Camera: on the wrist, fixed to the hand. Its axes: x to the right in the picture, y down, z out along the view.
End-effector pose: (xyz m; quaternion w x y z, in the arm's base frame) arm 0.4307 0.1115 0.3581 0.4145 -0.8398 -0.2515 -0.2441
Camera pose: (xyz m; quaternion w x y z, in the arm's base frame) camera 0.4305 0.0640 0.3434 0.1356 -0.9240 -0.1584 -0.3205
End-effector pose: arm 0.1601 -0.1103 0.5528 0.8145 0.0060 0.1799 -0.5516
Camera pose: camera 0.1750 -0.0731 0.5234 0.7735 -0.2411 0.3523 -0.4685
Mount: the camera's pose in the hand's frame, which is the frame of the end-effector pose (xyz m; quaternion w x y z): -0.0197 0.0335 -0.0310 0.9503 -0.3111 0.0120 -0.0004
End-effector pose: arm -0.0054 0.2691 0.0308 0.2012 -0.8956 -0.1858 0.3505
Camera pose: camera 0.0093 0.2242 0.0461 0.0851 0.9178 0.2836 -0.2645
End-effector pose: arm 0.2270 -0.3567 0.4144 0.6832 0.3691 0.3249 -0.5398
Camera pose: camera 0.2543 -0.3155 0.4201 0.7600 0.1446 0.4850 -0.4078
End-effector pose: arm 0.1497 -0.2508 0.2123 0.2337 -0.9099 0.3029 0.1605
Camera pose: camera 0.1183 -0.2813 0.2359 0.0646 0.9394 -0.2403 -0.2357
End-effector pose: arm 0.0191 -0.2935 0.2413 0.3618 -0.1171 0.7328 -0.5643
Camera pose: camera 0.0205 -0.2478 0.2217 0.2984 -0.2174 0.8762 -0.3098
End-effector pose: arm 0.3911 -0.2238 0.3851 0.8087 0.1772 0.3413 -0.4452
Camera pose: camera 0.3997 -0.1756 0.3767 0.8193 -0.0780 0.4726 -0.3151
